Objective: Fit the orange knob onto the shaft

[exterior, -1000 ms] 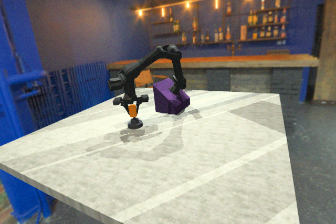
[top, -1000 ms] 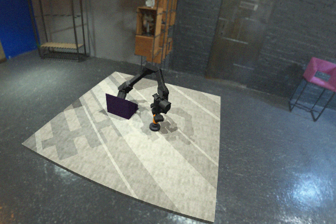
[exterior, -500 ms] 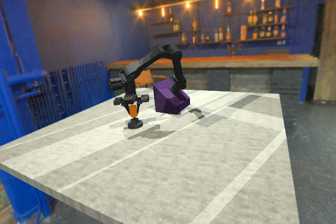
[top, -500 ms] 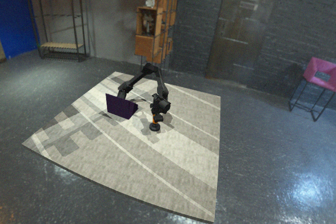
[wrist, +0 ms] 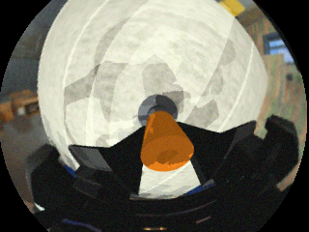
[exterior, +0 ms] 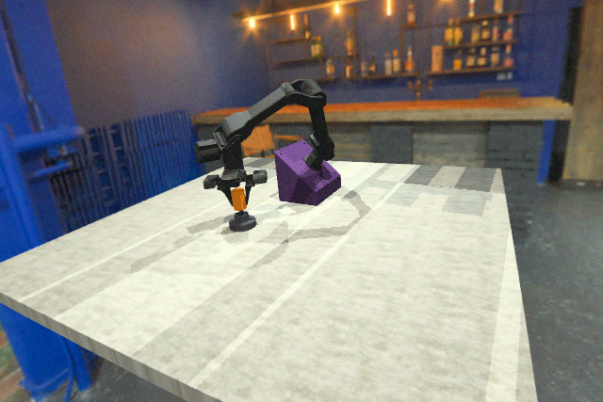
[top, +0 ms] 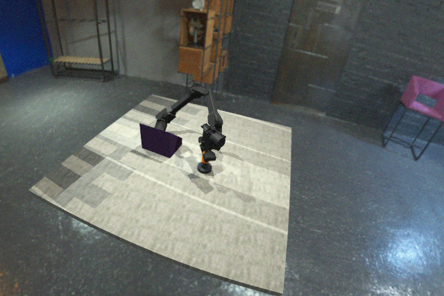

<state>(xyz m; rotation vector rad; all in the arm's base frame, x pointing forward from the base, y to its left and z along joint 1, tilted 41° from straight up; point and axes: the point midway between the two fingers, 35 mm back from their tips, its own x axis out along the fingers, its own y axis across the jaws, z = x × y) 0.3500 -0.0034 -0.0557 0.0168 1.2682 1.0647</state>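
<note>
The orange knob lies 2 cm above my gripper tip. The rest, counted from my gripper tip: pedestal: 4 cm below.
</note>
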